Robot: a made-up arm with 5 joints.
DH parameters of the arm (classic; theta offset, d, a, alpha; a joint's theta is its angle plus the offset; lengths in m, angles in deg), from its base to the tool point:
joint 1: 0 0.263 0 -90
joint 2: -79.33 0 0.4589 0
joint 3: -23.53 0 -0.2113 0
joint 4: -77.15 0 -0.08 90
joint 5: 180 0.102 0 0
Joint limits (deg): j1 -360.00..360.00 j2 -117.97..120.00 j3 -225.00..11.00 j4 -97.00..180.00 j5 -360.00..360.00
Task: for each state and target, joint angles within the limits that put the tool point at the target. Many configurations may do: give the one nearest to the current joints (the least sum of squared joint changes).
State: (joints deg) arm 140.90 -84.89 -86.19 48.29 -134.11
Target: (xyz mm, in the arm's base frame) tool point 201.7 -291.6 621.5
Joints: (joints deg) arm 124.67 -94.82 -66.54 57.96 -134.11
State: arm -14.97 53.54 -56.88 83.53 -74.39
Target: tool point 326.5 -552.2 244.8
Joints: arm -59.41 52.27 -98.72 61.33 -74.39
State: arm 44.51 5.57 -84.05 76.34 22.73
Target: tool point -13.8 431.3 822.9
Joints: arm 91.83 5.19 -115.67 57.57 22.73
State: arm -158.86 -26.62 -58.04 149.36 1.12
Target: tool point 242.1 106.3 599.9
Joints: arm -156.29 -65.23 -80.32 169.52 1.12
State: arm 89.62 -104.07 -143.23 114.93 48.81
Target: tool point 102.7 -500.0 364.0
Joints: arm 101.61 -112.81 -107.79 135.12 48.81
